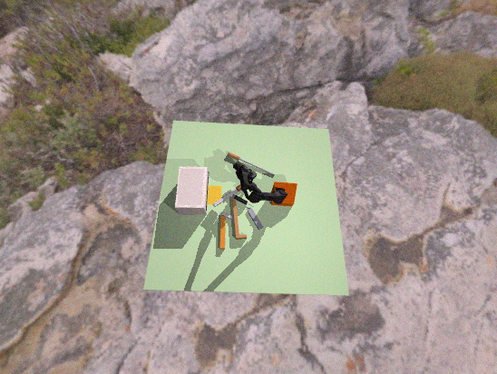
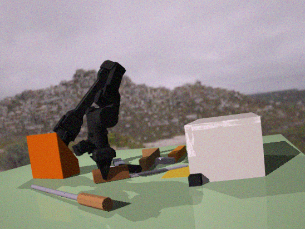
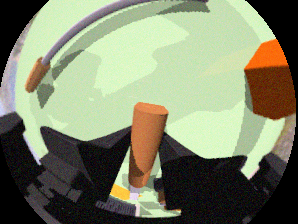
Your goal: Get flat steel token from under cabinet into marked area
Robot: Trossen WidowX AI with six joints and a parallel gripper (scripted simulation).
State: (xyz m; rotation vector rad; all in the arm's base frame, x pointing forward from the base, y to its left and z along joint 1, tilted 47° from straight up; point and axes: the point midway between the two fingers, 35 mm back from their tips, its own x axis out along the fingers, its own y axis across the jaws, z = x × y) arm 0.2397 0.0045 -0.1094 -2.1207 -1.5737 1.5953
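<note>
Now: the grey bar 100 mm behind my gripper tip and 260 mm to the left of it. From my gripper tip the other things lie so: grey token 380 mm ahead, 160 mm to the left, 10 mm below; orange bar 120 mm ahead, 380 mm to the left, 10 mm above.
</note>
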